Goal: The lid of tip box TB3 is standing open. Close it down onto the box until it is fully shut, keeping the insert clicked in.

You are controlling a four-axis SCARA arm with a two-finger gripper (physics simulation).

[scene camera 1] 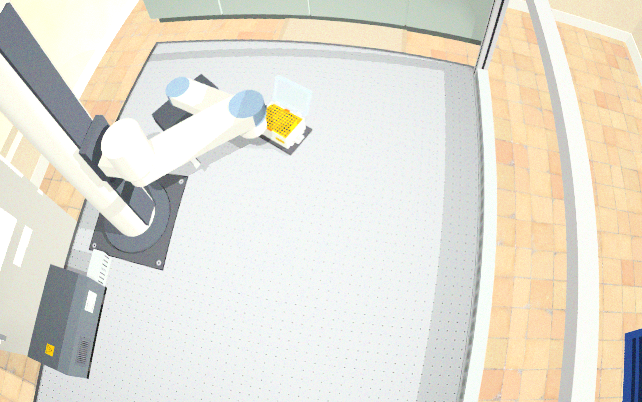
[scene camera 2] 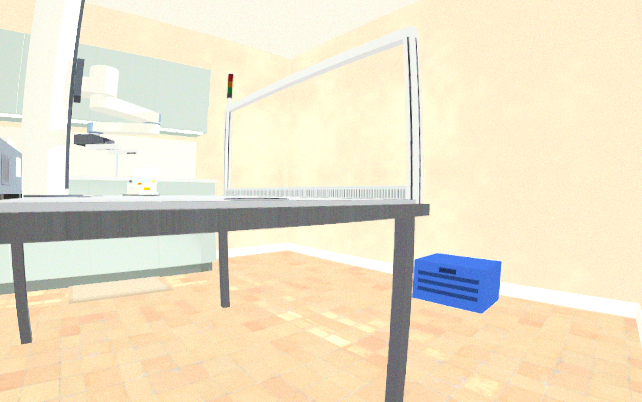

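Seen in the pictures: gripper, between the fingertips: [scene camera 2: 129, 149]; arm's base, origin of its link: [scene camera 1: 137, 216].
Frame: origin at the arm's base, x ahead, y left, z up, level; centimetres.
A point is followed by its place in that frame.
Note:
Tip box TB3 [scene camera 1: 278, 140] {x 40.6, y 28.1, z 4.5 cm} [scene camera 2: 135, 189] {x 36.1, y 30.5, z 4.3 cm} stands on a dark base plate [scene camera 1: 291, 151] {x 44.5, y 26.4, z 2.0 cm} at the back of the table. Its clear lid [scene camera 1: 292, 95] {x 42.7, y 39.9, z 11.0 cm} [scene camera 2: 144, 175] {x 42.1, y 40.3, z 11.4 cm} stands open, rising from the box's rear edge. The yellow insert [scene camera 1: 284, 120] {x 41.4, y 33.5, z 7.0 cm} lies in the top of the box and looks level; the arm covers its left corner in scene camera 1. My gripper [scene camera 2: 125, 149] {x 30.5, y 15.7, z 20.9 cm} is open and empty, above table height and to the left of the box in scene camera 2. In scene camera 1 the arm hides most of its fingers; dark parts of its body show left of the arm.
The arm's blue-capped joint [scene camera 1: 247, 105] {x 40.2, y 16.6, z 37.1 cm} hangs close to the box's left side. A grey control cabinet [scene camera 1: 65, 320] {x -8.5, y -39.7, z 12.7 cm} stands at the table's left edge. A framed clear screen [scene camera 1: 487, 250] {x 101.8, y 3.0, z 6.0 cm} [scene camera 2: 320, 70] {x 100.8, y -24.6, z 58.0 cm} runs along the right edge. A blue chest [scene camera 2: 450, 280] stands on the floor.

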